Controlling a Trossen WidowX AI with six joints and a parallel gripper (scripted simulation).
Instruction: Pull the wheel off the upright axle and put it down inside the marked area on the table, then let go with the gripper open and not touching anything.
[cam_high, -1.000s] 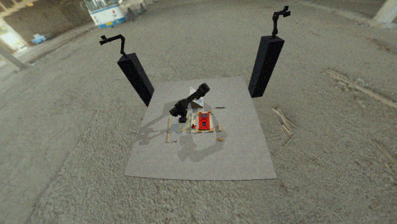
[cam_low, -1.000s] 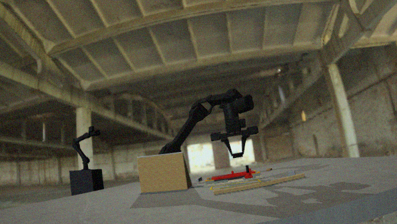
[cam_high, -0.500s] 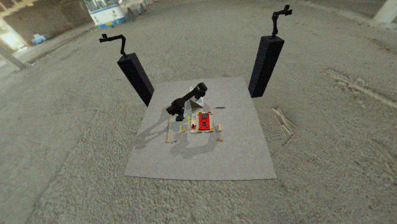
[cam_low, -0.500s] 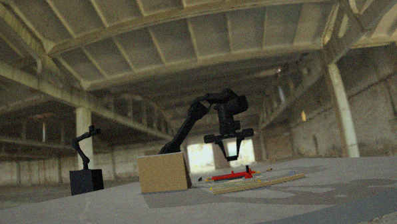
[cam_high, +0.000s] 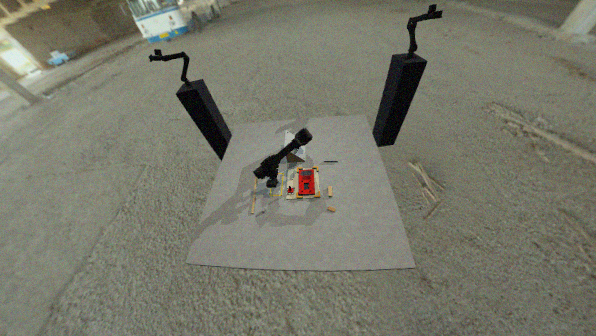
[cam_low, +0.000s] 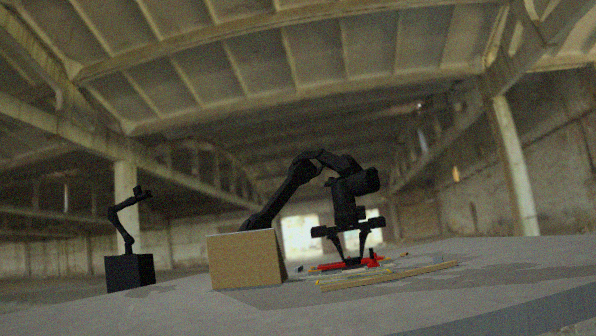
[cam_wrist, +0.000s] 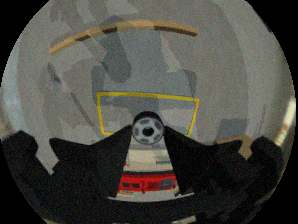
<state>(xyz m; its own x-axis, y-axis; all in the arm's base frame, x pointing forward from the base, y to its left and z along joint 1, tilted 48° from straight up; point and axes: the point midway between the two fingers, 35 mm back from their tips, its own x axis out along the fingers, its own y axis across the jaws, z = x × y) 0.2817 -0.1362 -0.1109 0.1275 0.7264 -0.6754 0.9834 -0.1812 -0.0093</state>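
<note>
My gripper tip is right at the black wheel. From my gripper tip the other things lie so: grey bit 190 mm ahead, 90 mm to the right, 30 mm below; wooden stick 50 mm ahead, 160 mm to the right, 40 mm below; grey bar 130 mm behind, 420 mm to the left, 30 mm below.
</note>
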